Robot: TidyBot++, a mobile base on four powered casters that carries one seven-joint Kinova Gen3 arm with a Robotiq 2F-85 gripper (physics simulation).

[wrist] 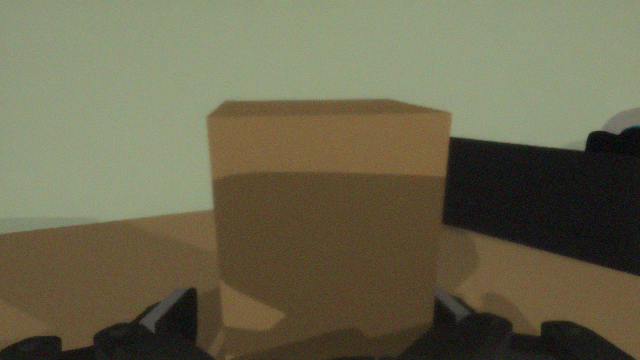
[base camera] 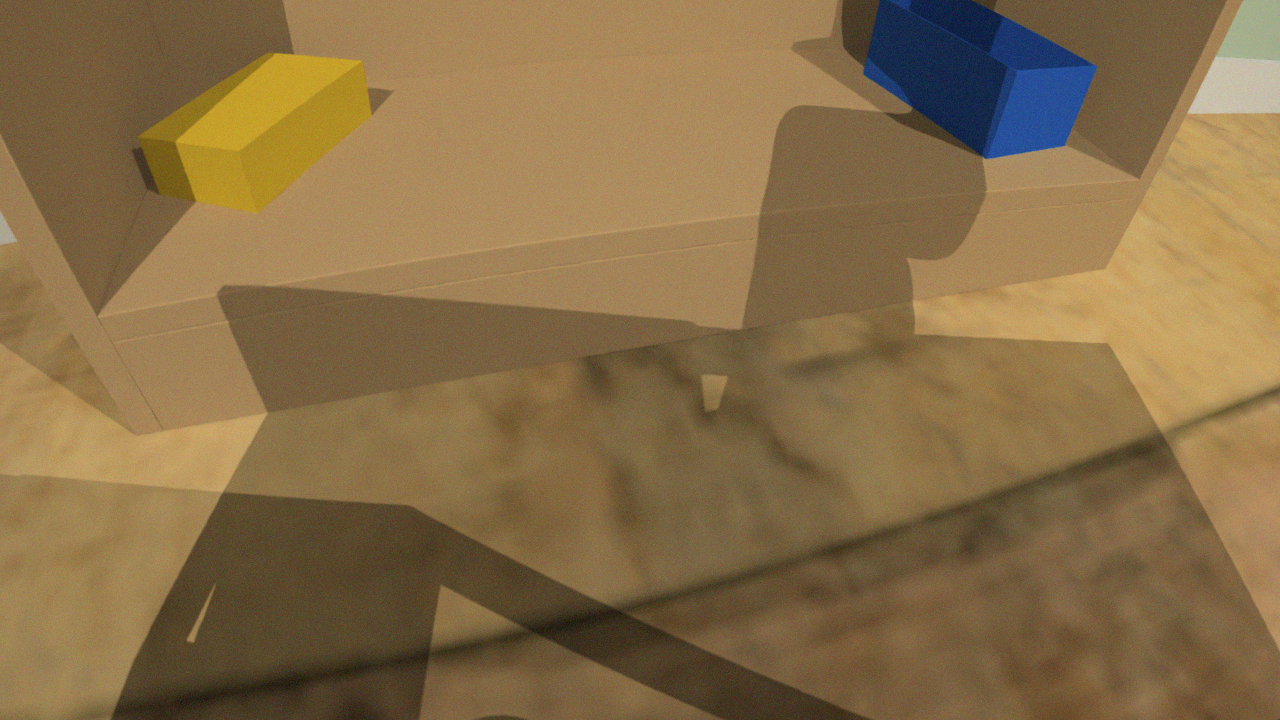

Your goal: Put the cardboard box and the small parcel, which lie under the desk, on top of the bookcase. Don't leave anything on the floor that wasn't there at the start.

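Places are measured from the arm's base along level axes (x back, y left, z down), in metres.
Where they show: gripper, fingertip midpoint: [wrist: 307, 309].
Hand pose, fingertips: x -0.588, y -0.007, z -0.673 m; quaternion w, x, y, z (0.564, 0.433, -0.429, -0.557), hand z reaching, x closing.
Things, the pixels of their centre, and the offset from my fingertips. "spot": a spot on its surface instead.
- long black object, body centre: [wrist: 500, 188] dz -0.017, dx -0.098, dy -0.127 m
- grey object, surface spot: [wrist: 617, 135] spot: dz -0.037, dx -0.173, dy -0.260 m
- yellow block, body centre: [base camera: 262, 124] dz +0.947, dx +0.035, dy +0.256 m
- blue open bin, body centre: [base camera: 974, 69] dz +0.932, dx -0.094, dy -0.299 m
A brown, cardboard-coloured box [wrist: 327, 225] stands upright on the wooden top of the bookcase [wrist: 545, 270] in the middle of the wrist view; whether it is the cardboard box or the small parcel I cannot tell. My gripper [wrist: 307, 309] is open, with one finger on each side of the lower part of the box and a gap visible at the left finger. The bookcase [base camera: 537, 161] also shows in the base camera view, where its lowest shelf is seen. The desk does not show in either view.
A long black object [wrist: 530, 200] stands on the bookcase top right of the box, with a partly visible dark and grey object [wrist: 617, 135] at the far right. A green wall is behind. On the lowest shelf are a yellow block [base camera: 268, 116] and a blue open bin [base camera: 1002, 89].
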